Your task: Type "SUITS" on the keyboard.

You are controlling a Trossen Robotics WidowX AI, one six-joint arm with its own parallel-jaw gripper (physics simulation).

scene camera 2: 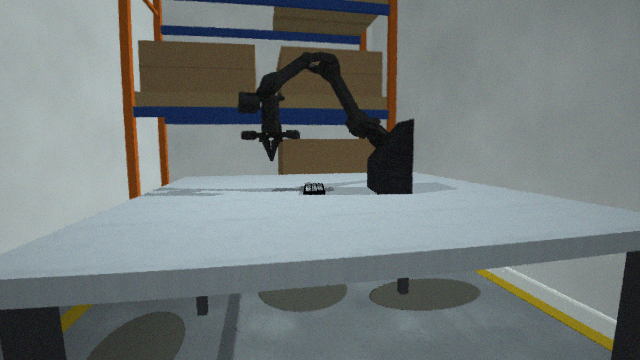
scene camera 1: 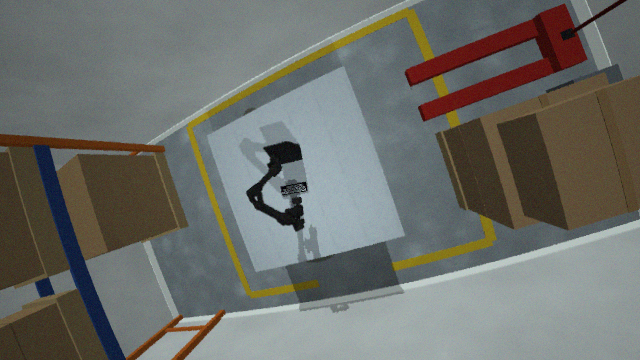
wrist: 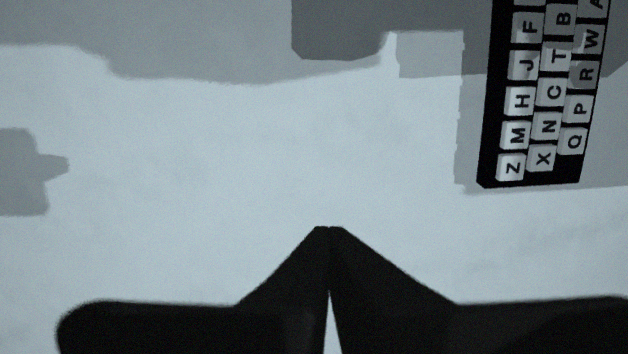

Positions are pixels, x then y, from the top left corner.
Scene:
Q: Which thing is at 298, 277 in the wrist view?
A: My gripper.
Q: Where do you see a black keyboard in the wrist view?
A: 567, 169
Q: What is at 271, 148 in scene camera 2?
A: My gripper.

